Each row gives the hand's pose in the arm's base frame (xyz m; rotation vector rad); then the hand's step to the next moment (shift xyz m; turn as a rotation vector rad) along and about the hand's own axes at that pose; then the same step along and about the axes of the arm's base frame.
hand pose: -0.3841 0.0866 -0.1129 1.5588 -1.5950 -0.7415
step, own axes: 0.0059 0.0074 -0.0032 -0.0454 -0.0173 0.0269
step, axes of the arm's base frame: -0.0011 -0.0049 0.0086 -0.0153 0.0407 -0.0346
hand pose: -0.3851 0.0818 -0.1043 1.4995 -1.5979 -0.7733
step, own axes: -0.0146 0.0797 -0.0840 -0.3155 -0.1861 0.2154
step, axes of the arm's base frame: 0.0321 0.0306 0.1080 -0.0976 0.2730 -0.3107
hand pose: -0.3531 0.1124 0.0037 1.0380 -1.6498 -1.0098
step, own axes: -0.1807 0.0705 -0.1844 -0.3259 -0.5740 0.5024
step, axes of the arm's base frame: 0.2042 0.1608 0.0637 -0.2954 0.2095 -0.7463
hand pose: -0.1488 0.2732 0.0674 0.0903 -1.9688 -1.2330
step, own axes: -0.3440 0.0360 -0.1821 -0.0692 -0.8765 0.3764
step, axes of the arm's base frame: 0.3653 0.0383 -0.1338 -0.4885 -0.1542 -0.8076
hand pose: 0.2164 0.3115 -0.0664 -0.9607 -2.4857 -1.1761
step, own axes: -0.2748 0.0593 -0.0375 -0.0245 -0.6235 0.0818
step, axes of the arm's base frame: 0.2444 -0.1283 -0.0650 -0.3792 -0.2386 -0.4420
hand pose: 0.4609 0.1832 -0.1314 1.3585 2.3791 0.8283
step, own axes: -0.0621 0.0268 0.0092 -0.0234 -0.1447 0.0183
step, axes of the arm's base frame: 0.0554 -0.0393 0.0063 -0.0791 -0.0707 -0.1027
